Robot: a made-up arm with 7 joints.
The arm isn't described. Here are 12 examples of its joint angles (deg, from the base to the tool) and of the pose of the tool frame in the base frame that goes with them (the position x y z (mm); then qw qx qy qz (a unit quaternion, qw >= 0)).
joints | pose
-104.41 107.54 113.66 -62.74 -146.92 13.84 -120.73 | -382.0 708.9 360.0 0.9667 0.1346 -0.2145 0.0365
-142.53 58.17 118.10 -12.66 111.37 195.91 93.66 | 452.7 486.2 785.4 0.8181 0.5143 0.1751 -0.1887
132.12 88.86 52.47 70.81 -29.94 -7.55 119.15 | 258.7 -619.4 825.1 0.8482 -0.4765 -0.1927 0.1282
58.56 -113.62 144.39 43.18 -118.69 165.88 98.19 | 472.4 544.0 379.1 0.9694 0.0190 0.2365 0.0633
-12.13 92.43 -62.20 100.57 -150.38 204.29 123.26 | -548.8 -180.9 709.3 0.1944 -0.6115 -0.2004 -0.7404
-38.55 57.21 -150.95 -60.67 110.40 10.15 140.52 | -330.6 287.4 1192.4 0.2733 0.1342 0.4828 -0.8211
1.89 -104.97 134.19 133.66 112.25 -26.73 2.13 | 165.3 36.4 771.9 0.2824 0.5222 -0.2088 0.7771
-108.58 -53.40 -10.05 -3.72 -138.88 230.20 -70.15 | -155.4 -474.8 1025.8 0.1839 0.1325 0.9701 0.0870
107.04 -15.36 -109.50 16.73 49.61 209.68 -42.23 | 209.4 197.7 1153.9 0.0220 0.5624 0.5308 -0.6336
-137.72 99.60 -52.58 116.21 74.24 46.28 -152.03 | -131.0 466.5 655.6 0.9812 0.1099 -0.1320 -0.0880
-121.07 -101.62 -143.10 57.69 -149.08 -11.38 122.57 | -755.5 -487.3 548.9 0.4929 0.4485 0.6731 -0.3208
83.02 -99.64 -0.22 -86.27 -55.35 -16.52 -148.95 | 199.1 447.2 875.6 0.5107 -0.0334 0.8359 0.1983
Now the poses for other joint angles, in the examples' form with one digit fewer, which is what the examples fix.
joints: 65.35 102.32 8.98 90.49 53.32 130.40 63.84
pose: -83 -502 725 0.930 0.360 0.047 0.057
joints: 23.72 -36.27 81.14 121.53 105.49 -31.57 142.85
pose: -92 276 663 0.780 0.237 -0.019 -0.579
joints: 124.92 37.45 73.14 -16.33 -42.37 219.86 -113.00
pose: 398 -198 1067 0.098 -0.702 0.705 -0.020
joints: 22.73 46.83 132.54 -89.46 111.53 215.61 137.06
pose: -150 -459 896 0.637 -0.225 -0.539 -0.504
